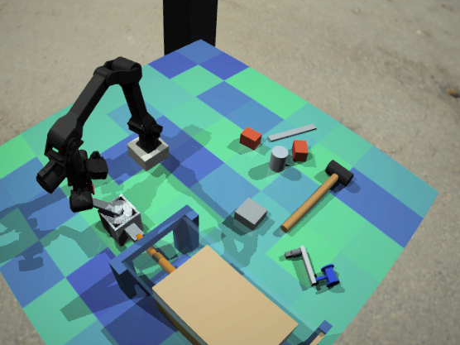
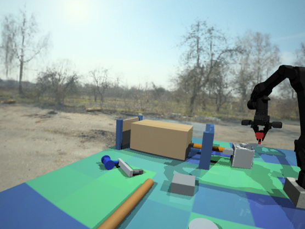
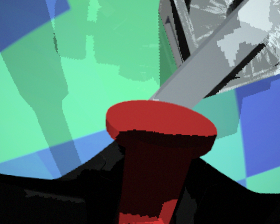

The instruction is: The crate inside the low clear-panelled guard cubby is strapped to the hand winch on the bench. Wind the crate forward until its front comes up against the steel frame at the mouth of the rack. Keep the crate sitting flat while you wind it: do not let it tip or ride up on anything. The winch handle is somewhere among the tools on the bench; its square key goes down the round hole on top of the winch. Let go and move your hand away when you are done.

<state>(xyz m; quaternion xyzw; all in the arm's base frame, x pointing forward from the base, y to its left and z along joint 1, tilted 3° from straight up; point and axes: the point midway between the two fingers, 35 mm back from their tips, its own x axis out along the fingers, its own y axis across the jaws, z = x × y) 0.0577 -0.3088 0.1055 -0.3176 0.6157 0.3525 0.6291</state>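
Right now the red knob is 2 cm above my gripper tip. Round my gripper tip: grey winch 8 cm below, 8 cm ahead, 3 cm to the left; red-knobbed crank 4 cm ahead, 2 cm to the left, 1 cm below; blue frame 25 cm ahead, 3 cm to the left, 1 cm below.
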